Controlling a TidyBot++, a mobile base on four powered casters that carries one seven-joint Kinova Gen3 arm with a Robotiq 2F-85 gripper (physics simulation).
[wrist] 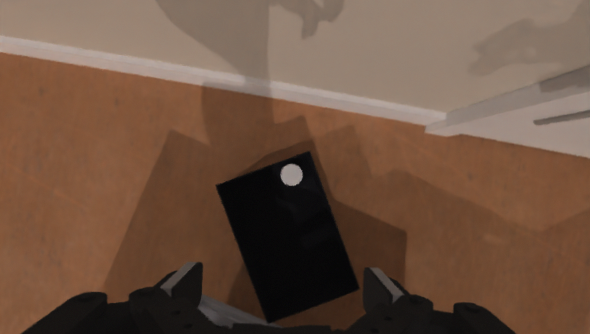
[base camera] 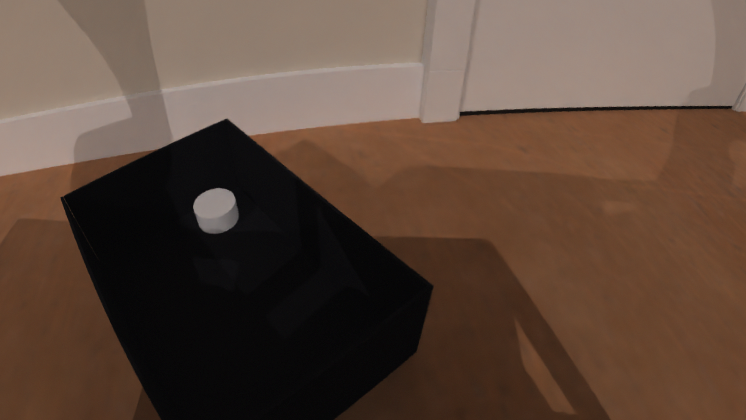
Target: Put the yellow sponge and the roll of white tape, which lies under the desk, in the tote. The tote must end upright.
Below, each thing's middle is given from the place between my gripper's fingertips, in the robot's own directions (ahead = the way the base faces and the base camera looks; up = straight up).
Right now the black tote (base camera: 296, 304) is 7 cm behind my hand, 4 cm to the right of it and 47 cm below it. Also, from my hand: roll of white tape (base camera: 216, 211): 4 cm ahead, 1 cm to the left, 50 cm below.
